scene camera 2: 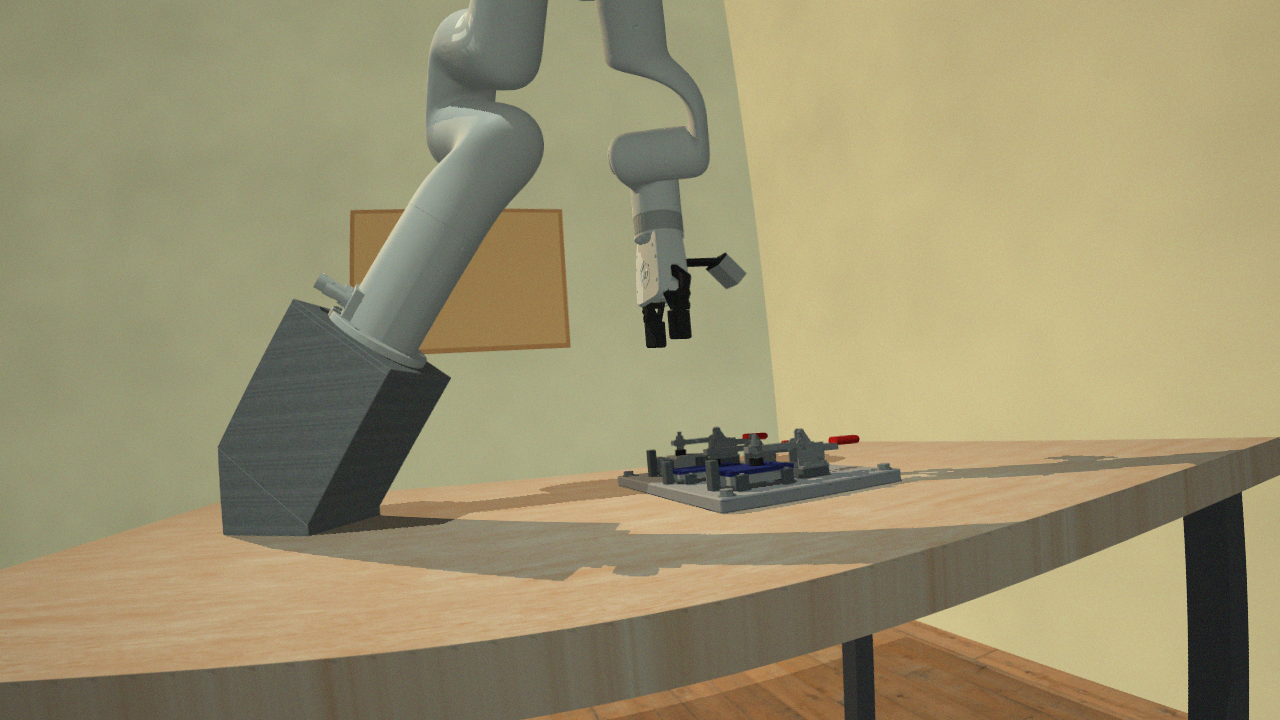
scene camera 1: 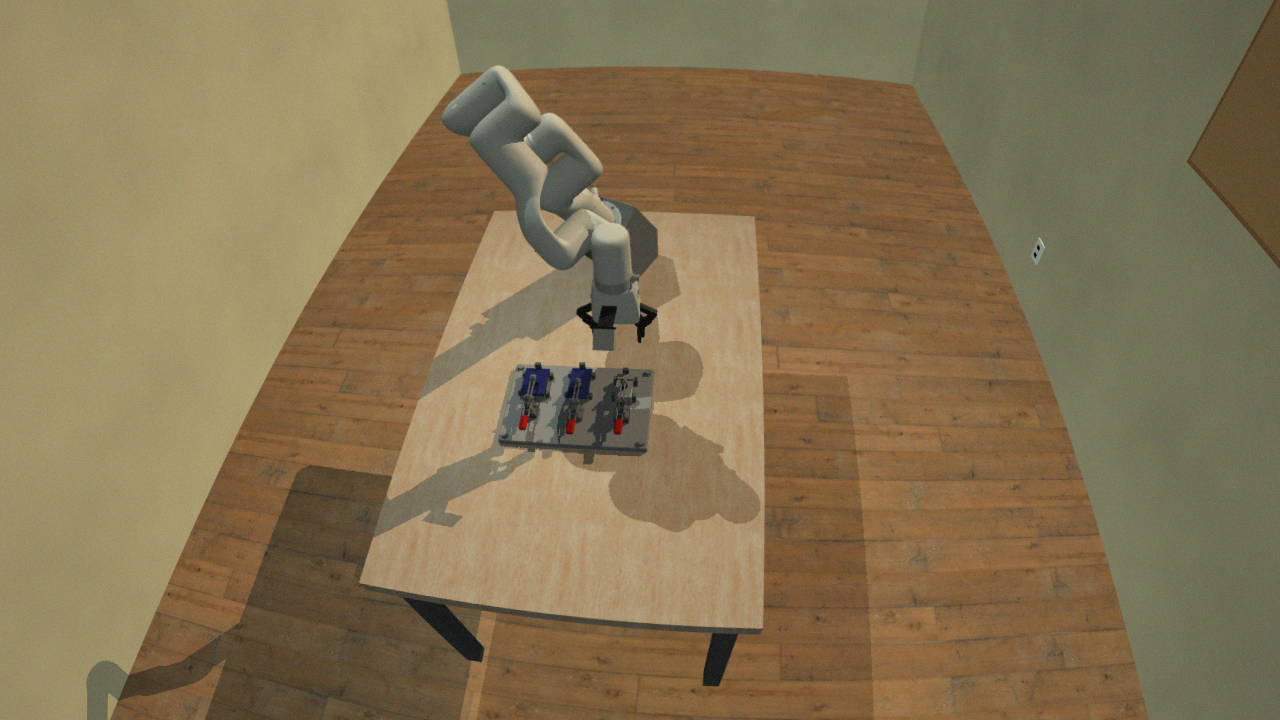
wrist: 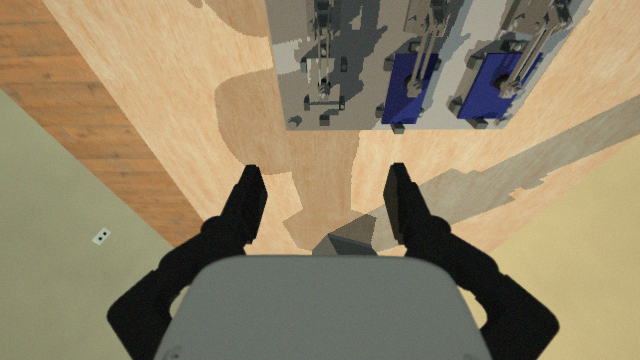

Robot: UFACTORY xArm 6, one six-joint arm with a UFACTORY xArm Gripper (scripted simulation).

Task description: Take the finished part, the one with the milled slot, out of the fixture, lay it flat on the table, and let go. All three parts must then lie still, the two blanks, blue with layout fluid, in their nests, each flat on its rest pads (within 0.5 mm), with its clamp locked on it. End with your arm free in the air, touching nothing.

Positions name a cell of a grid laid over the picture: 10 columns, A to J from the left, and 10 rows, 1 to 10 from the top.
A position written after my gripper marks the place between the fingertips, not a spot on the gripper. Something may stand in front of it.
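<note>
My gripper is visible in scene camera 1 (scene camera 1: E5) and in the wrist view (wrist: F5), and I see my gripper (scene camera 2: F5) there too. Then I have in sight a grey finished part (wrist: F3). A fixture plate (scene camera 1: E6) is part of the scene as well; I find the plate again in scene camera 2 (scene camera 2: G7) and in the wrist view (wrist: F2).
</note>
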